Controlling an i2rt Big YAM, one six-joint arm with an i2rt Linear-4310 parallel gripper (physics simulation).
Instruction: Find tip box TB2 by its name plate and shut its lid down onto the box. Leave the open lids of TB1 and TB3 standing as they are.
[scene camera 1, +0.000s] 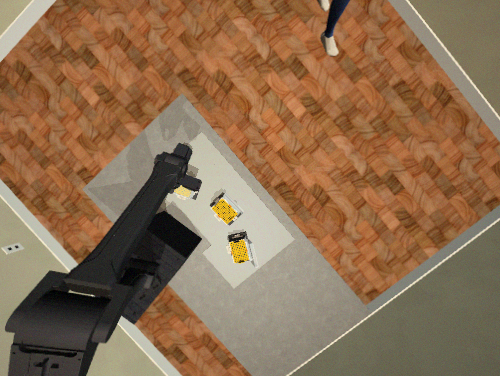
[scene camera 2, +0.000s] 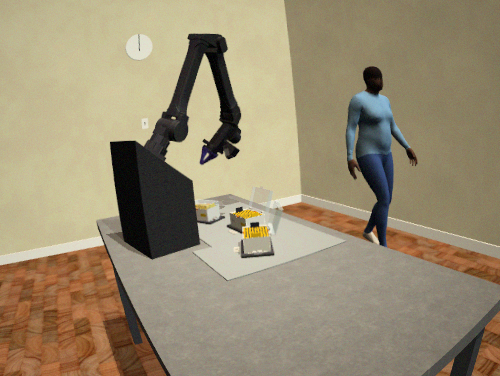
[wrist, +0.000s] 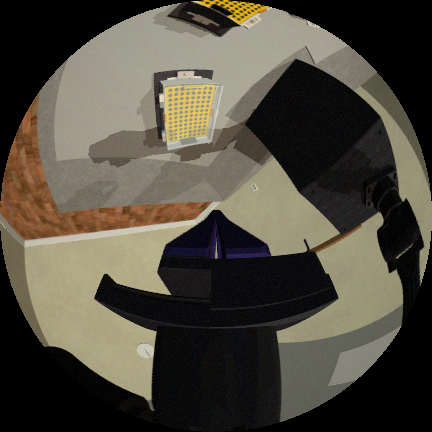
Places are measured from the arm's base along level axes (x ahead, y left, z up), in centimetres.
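Where they show: gripper, fingertip midpoint: (scene camera 2: 200, 164) (wrist: 215, 215); arm's base, origin of the base link: (scene camera 2: 150, 157) (wrist: 379, 185).
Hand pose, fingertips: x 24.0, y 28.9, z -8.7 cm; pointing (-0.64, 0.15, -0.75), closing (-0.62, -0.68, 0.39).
Note:
Each offset is from my fingertips to the top centre of the thing. Level surfaces: height alone.
Three boxes with yellow tip racks stand in a row. The far box @[dy -3.1, dx -2.6, dz -16.1 cm] (scene camera 1: 184, 192) (scene camera 2: 207, 212) (wrist: 190, 112) has its clear lid lying down over the rack. The middle box @[dy -25.3, dx +9.4, dz -17.3 cm] (scene camera 1: 225, 211) (scene camera 2: 247, 218) and the near box @[dy -46.7, dx +4.5, dz -17.3 cm] (scene camera 1: 239, 250) (scene camera 2: 257, 244) have clear lids standing open; in scene camera 2 these lids show as upright panes @[dy -23.7, dx +17.1, dz -8.5 cm] (scene camera 2: 261, 197) @[dy -49.3, dx +11.9, dz -8.5 cm] (scene camera 2: 274, 216) that overlap. The name plates are too small or turned away to read. My gripper (scene camera 2: 201, 163) (wrist: 215, 215) is shut and empty, raised well above the far box and apart from it. In scene camera 1 the arm hides its fingertips.
A tall black block (scene camera 1: 175, 234) (scene camera 2: 155, 200) (wrist: 320, 120) with a sloped top stands close beside the boxes, near the arm's base. The boxes stand on a pale mat @[dz -23.9 cm] (scene camera 1: 272, 235) (scene camera 2: 300, 247) on the grey table @[dz -24.2 cm] (scene camera 1: 300, 290) (scene camera 2: 310, 310). A person (scene camera 1: 330, 45) (scene camera 2: 375, 125) walks beyond the table.

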